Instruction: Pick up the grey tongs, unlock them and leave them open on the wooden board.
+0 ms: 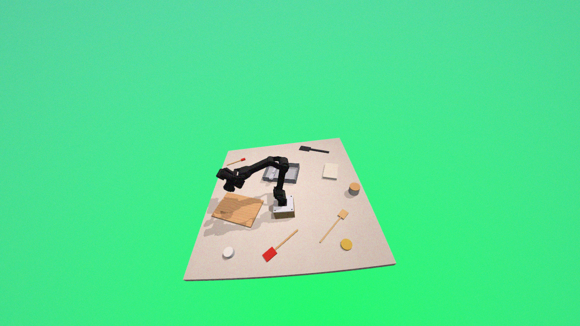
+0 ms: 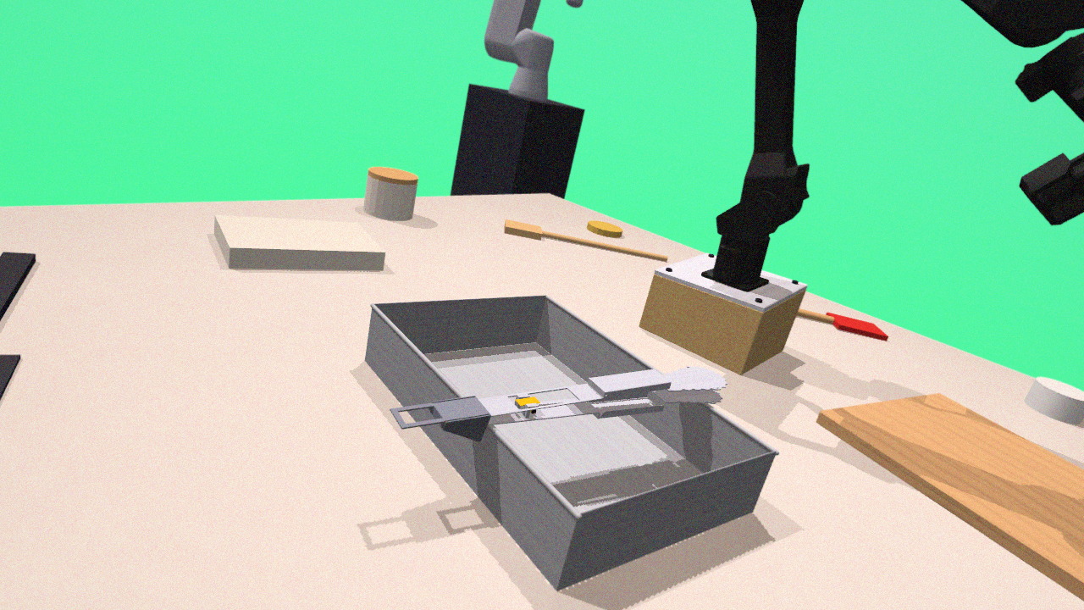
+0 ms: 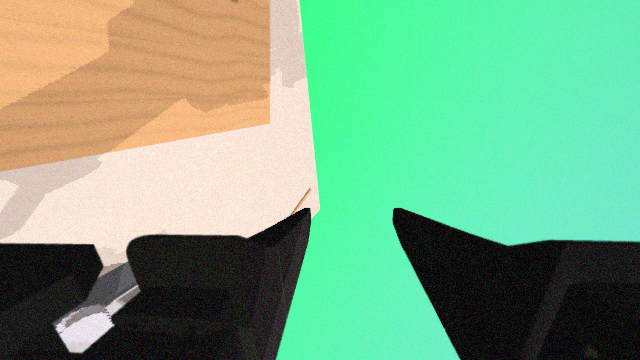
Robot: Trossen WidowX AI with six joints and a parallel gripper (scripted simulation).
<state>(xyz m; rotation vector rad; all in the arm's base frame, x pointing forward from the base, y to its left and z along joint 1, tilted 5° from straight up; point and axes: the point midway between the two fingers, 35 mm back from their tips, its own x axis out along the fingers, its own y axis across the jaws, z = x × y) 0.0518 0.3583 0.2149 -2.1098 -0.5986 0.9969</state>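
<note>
Now: gripper tip 36 cm short of the yellow lock piece, 31 cm to the left of it and 24 cm above it. Round my gripper tip: wooden board: 6 cm behind, 1 cm to the left, 29 cm below; then white puck: 40 cm behind, 1 cm to the right, 28 cm below; then grey roasting tin: 29 cm ahead, 34 cm to the right, 27 cm below.
</note>
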